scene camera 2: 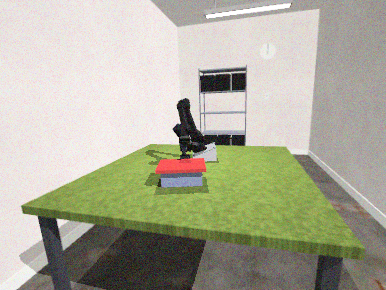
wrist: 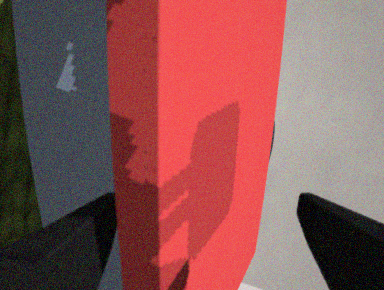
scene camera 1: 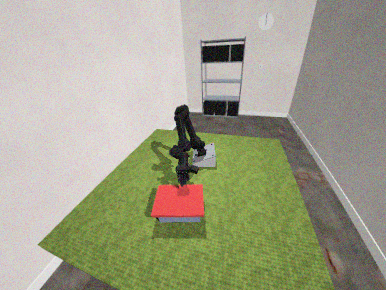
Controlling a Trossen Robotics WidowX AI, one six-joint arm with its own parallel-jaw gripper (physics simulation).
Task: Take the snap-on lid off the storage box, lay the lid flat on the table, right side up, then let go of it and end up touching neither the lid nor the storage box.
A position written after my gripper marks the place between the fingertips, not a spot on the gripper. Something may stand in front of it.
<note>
In view: my gripper (wrist: 209, 203), a red lid (scene camera 1: 171, 200) and a blue-grey storage box (wrist: 62, 60).
The red lid shows as well in the wrist view (wrist: 192, 98).
</note>
